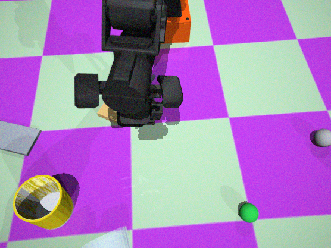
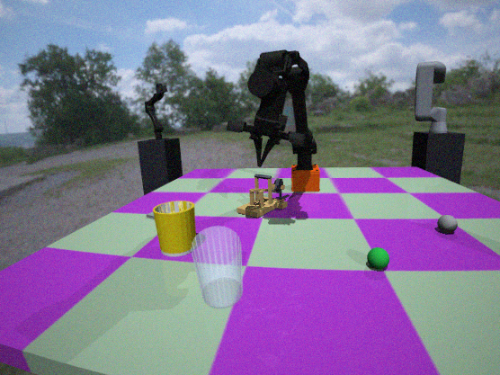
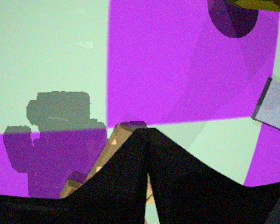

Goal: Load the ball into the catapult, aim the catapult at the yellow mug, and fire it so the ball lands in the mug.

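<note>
My gripper tip is now 24 cm past the black ball, 10 cm above it and 2 cm to the right of it. The rest, counted from my gripper tip: yellow mug (17 cm to the right, 14 cm below, 14 cm ahead); then green ball (25 cm to the left, 16 cm ahead, 15 cm below); then wooden catapult (18 cm behind, 11 cm below, 1 cm to the left).
</note>
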